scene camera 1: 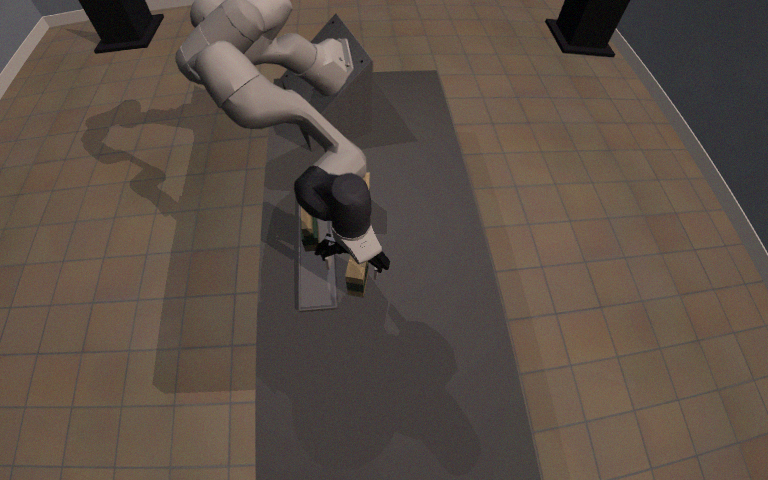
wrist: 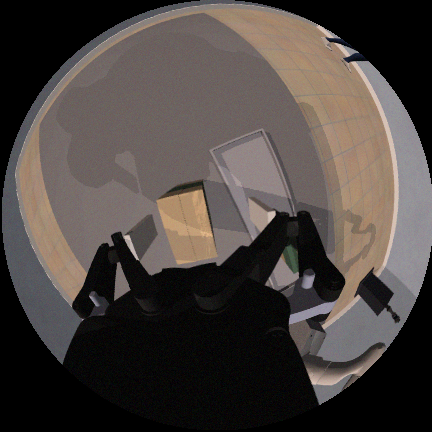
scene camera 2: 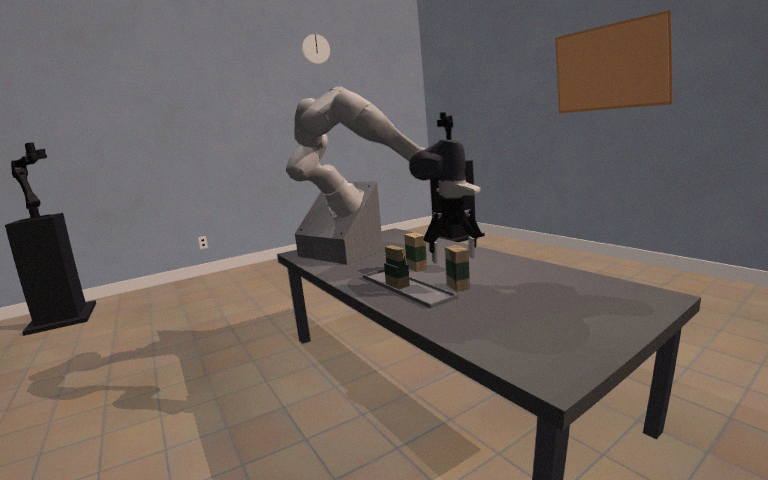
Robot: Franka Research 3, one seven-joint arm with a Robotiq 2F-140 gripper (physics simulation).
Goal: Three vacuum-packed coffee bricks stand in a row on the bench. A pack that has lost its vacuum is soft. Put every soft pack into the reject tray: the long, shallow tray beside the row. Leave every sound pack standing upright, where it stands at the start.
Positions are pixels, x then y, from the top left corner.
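Scene:
My gripper is visible in scene camera 2 (453, 259), as well as in scene camera 1 and the wrist view. For my gripper, (wrist: 308, 242) and (scene camera 1: 324, 248) are the same spot.

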